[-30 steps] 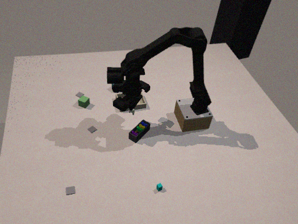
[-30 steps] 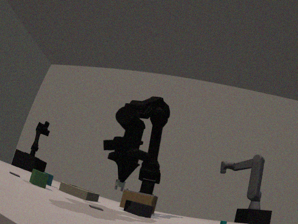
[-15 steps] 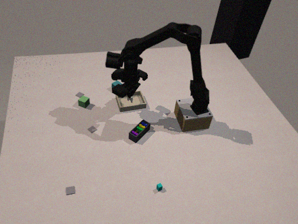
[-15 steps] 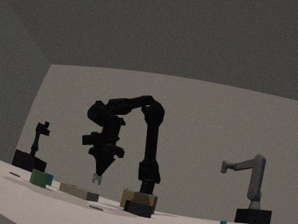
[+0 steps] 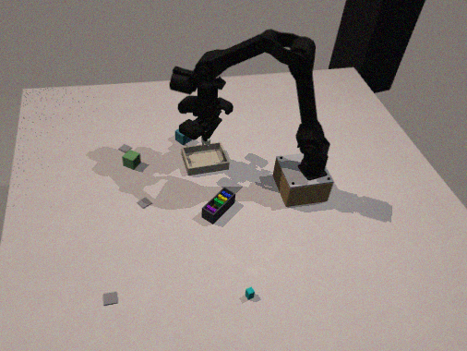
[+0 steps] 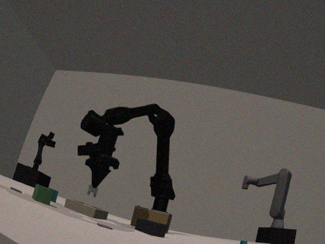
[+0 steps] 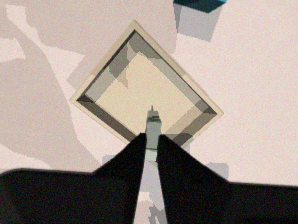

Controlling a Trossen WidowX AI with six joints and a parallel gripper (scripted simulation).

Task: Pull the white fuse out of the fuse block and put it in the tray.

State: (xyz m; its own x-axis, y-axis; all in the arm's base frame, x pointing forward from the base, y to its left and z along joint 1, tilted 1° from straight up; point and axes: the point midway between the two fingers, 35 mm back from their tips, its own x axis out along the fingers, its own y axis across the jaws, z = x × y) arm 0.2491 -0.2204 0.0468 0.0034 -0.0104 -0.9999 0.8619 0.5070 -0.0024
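My gripper tip is 90 mm above the beige tray. Round my gripper tip: green cube (220 mm ahead, 70 mm below, 60 mm to the right); white fuse (10 mm below).
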